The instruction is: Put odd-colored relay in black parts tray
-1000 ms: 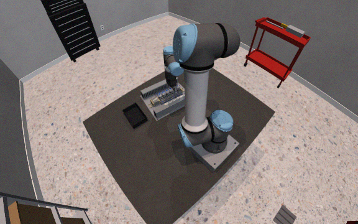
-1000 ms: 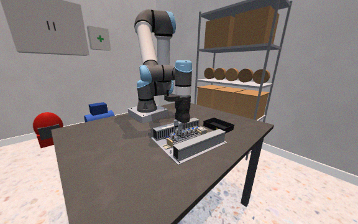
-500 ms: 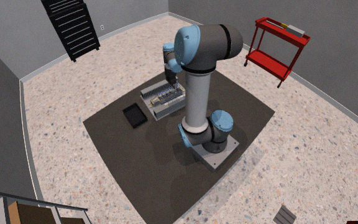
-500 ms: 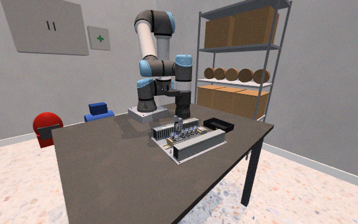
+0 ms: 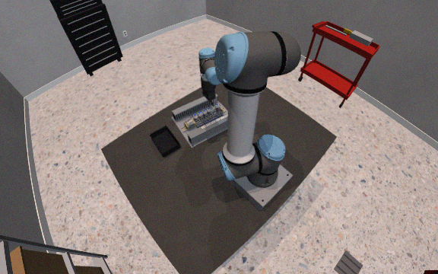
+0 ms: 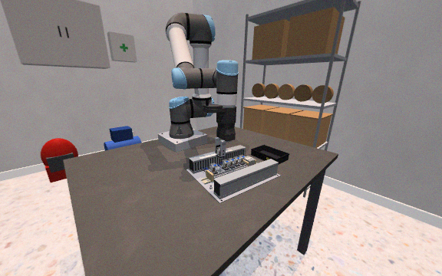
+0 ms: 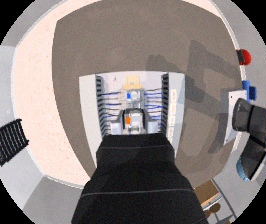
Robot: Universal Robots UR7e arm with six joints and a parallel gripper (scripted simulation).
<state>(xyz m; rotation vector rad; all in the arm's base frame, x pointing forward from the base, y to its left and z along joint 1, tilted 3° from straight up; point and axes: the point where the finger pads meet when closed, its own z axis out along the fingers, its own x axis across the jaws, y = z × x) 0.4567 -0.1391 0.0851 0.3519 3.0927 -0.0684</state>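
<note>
Now: the black parts tray 33 cm to the left of my hand, 11 cm below it and 6 cm ahead of it. Also, from my hand: relay panel 9 cm below, 7 cm to the left, 2 cm ahead; relay 1 cm below.
</note>
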